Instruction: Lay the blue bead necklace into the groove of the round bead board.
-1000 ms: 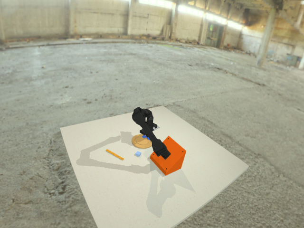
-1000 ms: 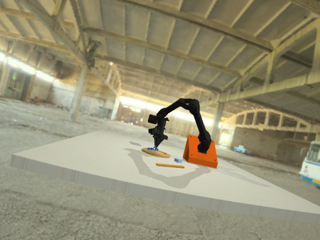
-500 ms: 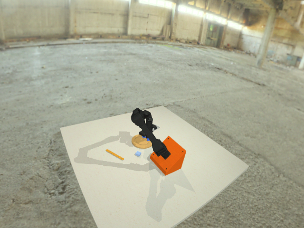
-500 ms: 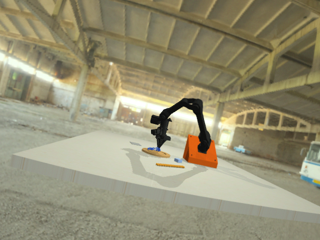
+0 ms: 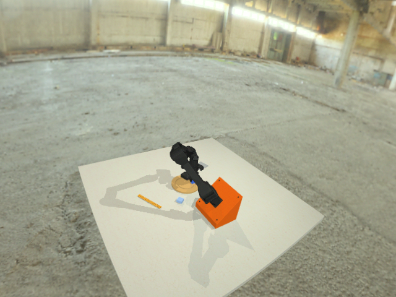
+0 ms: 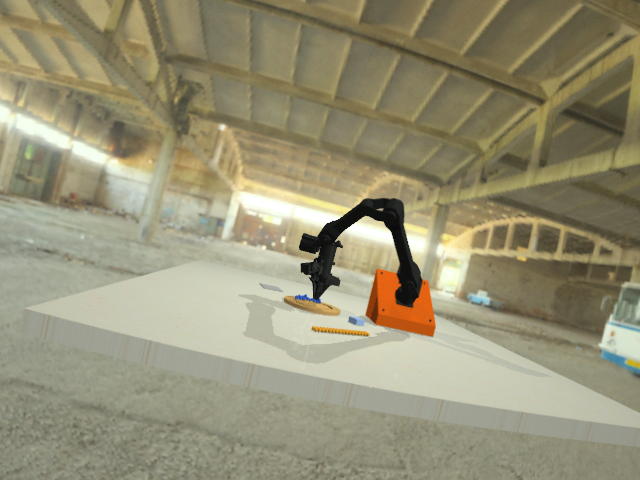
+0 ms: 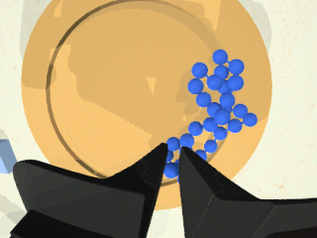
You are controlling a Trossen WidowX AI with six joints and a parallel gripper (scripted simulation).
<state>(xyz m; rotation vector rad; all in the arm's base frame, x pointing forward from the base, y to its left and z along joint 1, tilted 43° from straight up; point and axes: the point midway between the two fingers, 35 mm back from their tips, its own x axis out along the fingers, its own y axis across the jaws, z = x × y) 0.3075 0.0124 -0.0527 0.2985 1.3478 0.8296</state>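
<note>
Now: gripper tip 4 cm to the right of the round tan bead board, 1 cm short of it and 1 cm above it. Also, from my gripper tip: flat grey tile: 19 cm to the right, 17 cm ahead, 2 cm below; small light-blue block: 16 cm to the left, 13 cm behind, 1 cm below.
</note>
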